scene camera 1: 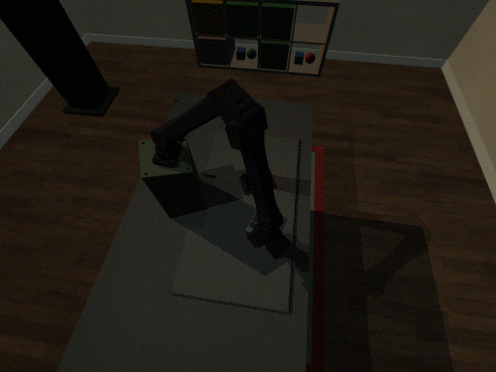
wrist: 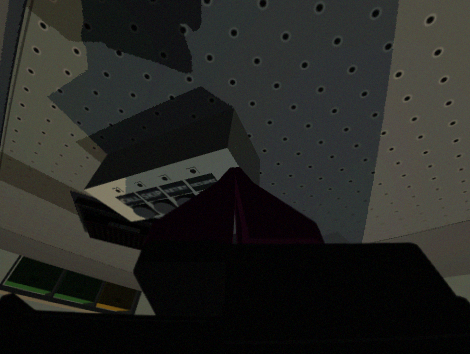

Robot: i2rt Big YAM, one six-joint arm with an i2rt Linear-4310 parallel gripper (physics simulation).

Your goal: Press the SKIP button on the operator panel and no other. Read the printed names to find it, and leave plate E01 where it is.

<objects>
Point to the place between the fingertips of my gripper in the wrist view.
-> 234,176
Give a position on an operator panel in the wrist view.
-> At 189,159
</objects>
